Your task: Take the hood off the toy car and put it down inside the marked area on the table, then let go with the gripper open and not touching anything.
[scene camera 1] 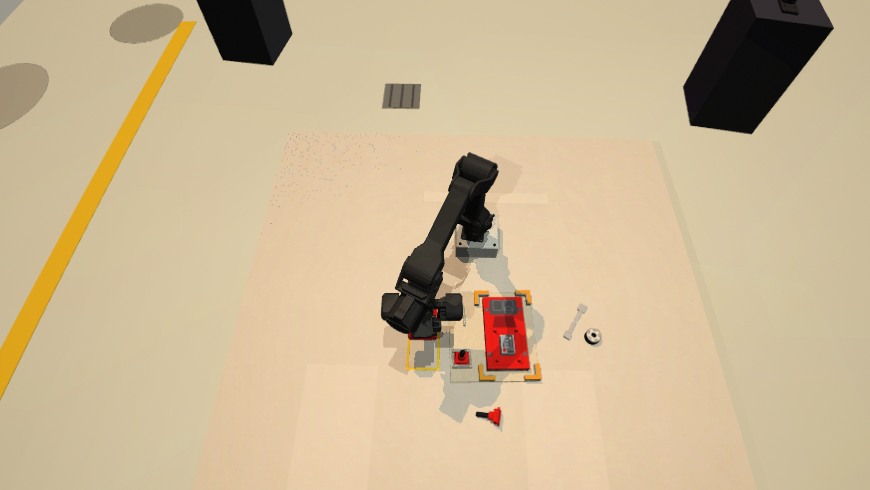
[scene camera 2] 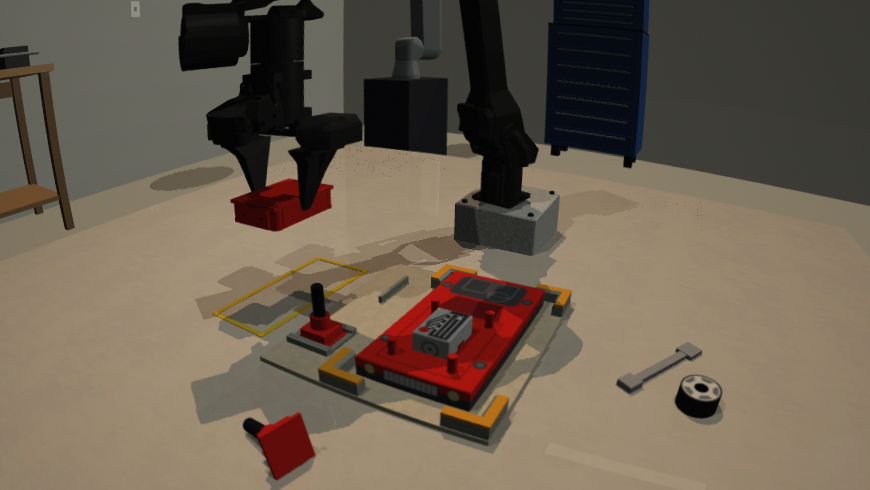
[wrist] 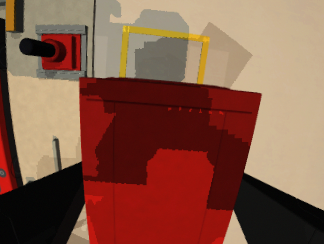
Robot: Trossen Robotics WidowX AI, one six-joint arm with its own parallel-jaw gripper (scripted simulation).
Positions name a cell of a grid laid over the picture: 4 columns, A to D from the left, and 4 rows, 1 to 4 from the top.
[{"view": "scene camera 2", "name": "gripper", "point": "B2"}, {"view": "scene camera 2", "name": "red hood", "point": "B2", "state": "held by the gripper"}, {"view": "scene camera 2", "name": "grey engine block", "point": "C3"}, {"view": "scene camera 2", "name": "black wheel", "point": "D4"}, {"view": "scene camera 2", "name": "grey bar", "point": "C4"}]
